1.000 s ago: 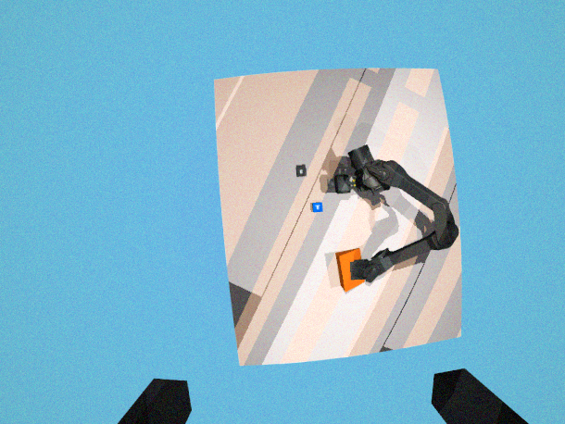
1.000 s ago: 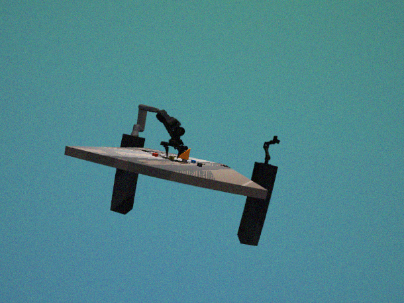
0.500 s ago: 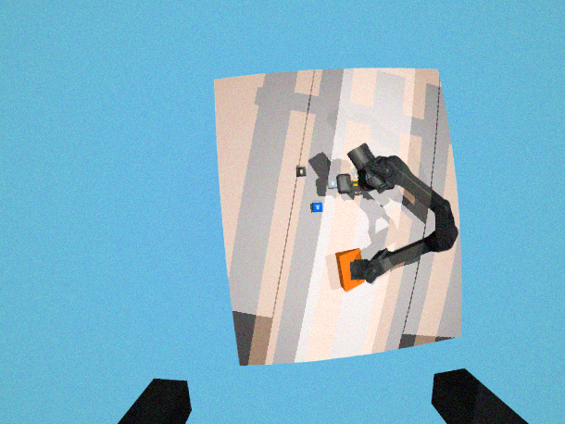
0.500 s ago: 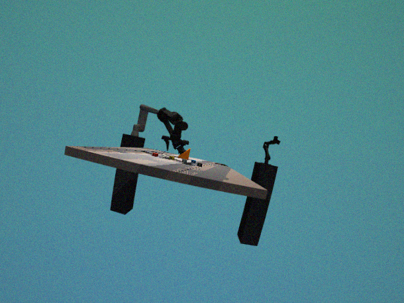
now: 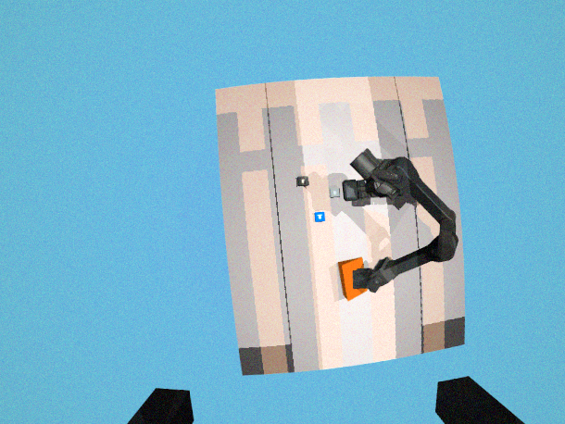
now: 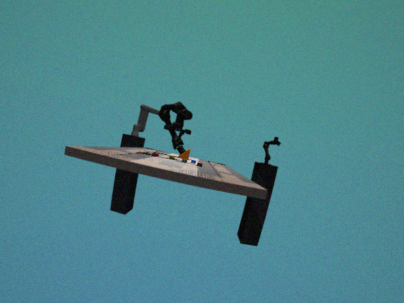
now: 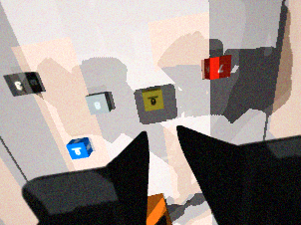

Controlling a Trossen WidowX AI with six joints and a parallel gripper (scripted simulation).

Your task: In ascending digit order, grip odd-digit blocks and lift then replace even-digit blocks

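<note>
Right now my gripper tip is 4 cm short of the red block, 11 cm to the left of it and 11 cm above it. Round my gripper tip: yellow block: 11 cm below; dark block: 5 cm ahead, 20 cm to the left, 11 cm below; blue block: 7 cm behind, 15 cm to the left, 11 cm below.
</note>
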